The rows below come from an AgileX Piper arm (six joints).
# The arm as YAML. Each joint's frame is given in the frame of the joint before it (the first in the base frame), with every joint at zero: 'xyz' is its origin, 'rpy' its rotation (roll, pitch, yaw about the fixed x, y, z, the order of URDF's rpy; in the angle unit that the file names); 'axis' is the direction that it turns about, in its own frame. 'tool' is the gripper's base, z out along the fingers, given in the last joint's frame.
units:
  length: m
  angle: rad
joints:
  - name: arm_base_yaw
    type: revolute
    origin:
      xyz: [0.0, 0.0, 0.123]
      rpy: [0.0, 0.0, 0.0]
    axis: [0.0, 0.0, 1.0]
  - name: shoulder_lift
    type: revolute
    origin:
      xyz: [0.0, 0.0, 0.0]
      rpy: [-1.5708, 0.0, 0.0]
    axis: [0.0, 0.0, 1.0]
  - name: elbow
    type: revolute
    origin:
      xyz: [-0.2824, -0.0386, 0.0]
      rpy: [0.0, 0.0, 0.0]
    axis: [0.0, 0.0, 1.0]
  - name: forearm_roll
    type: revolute
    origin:
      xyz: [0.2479, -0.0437, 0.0]
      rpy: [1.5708, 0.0, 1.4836]
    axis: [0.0, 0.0, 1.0]
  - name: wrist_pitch
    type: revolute
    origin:
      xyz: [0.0, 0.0, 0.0]
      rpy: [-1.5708, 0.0, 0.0]
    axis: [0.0, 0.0, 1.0]
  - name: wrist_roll
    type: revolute
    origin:
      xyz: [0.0, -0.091, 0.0]
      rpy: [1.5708, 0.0, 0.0]
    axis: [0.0, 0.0, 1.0]
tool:
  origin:
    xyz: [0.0, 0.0, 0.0]
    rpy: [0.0, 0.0, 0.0]
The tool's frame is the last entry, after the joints.
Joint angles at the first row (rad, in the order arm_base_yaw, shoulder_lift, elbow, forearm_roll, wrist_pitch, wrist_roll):
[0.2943, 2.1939, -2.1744, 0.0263, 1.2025, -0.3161]
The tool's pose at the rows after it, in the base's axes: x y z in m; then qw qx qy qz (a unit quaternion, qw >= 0):
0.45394, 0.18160, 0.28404, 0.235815, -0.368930, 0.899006, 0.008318
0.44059, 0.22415, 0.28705, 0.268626, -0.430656, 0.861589, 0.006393
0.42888, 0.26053, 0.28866, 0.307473, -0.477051, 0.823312, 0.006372
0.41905, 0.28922, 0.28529, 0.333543, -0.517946, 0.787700, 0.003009
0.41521, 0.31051, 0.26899, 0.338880, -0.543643, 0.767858, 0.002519
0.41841, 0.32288, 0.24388, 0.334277, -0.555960, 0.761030, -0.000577
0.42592, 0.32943, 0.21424, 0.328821, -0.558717, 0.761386, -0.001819
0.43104, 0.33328, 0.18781, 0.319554, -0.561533, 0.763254, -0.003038
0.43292, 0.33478, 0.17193, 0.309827, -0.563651, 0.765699, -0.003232
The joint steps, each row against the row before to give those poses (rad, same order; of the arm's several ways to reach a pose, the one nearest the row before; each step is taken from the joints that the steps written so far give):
[0.0821, 0.0103, -0.0034, -0.0021, -0.0468, -0.0907]
[0.0925, 0.0000, 0.0000, -0.0134, -0.0681, -0.0537]
[0.0770, 0.0055, 0.0000, -0.0108, -0.0867, -0.0439]
[0.0599, 0.0144, -0.0003, -0.0118, -0.0690, -0.0494]
[0.0387, 0.0381, -0.0018, -0.0055, -0.0476, -0.0278]
[0.0161, 0.0527, 0.0001, -0.0093, -0.0426, -0.0089]
[0.0014, 0.0608, -0.0001, -0.0034, -0.0491, 0.0000]
[-0.0001, 0.0521, 0.0000, -0.0026, -0.0325, -0.0001]
[0.0001, 0.0301, 0.0000, -0.0001, -0.0095, 0.0001]

